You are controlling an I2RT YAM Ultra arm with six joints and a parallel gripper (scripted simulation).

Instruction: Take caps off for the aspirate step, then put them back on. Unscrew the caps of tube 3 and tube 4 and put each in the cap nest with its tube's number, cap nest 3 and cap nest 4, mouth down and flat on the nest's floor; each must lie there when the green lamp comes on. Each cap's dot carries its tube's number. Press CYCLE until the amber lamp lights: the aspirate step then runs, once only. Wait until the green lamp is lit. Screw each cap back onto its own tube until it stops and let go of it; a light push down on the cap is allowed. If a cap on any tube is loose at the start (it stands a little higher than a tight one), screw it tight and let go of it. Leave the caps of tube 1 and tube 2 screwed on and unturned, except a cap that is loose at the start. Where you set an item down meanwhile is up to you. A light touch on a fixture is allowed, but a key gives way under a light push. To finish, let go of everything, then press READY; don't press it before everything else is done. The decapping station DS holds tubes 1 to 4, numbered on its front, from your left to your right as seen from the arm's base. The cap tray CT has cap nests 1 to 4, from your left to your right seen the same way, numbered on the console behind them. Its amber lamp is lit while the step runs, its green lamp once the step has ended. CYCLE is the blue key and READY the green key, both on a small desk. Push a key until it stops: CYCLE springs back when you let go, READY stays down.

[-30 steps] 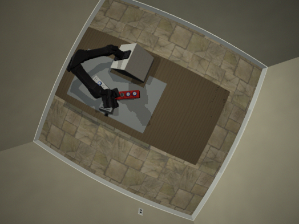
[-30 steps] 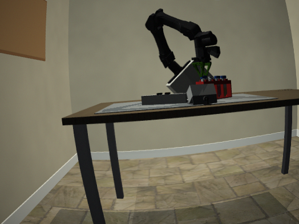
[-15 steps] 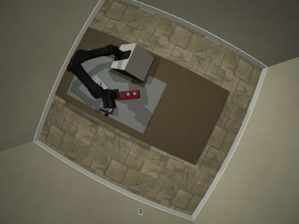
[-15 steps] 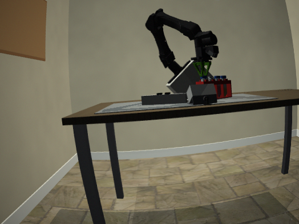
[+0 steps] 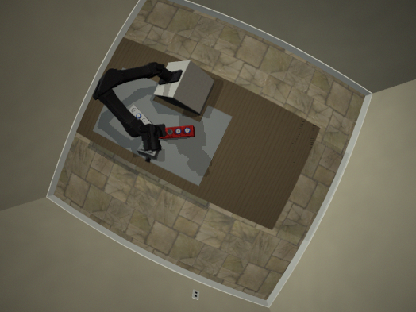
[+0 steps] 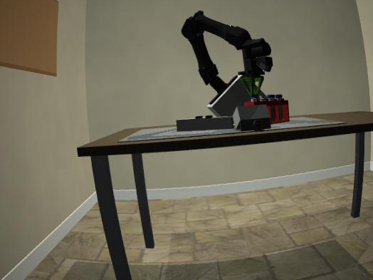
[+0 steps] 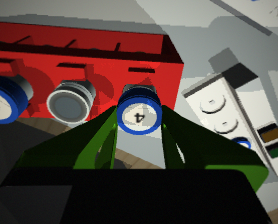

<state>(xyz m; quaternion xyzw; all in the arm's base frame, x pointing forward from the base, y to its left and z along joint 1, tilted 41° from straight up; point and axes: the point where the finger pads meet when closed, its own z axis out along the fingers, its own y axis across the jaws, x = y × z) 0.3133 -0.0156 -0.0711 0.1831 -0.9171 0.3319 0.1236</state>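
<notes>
My hand is 6 cm past the cap 3, 21 cm to the left of it and 11 cm above it. Also, from my hand: blue key (11 cm ahead, 5 cm to the right, 6 cm below); cap 4 (1 cm below); cap 2 (4 cm behind, 10 cm to the left, 1 cm below).
</notes>
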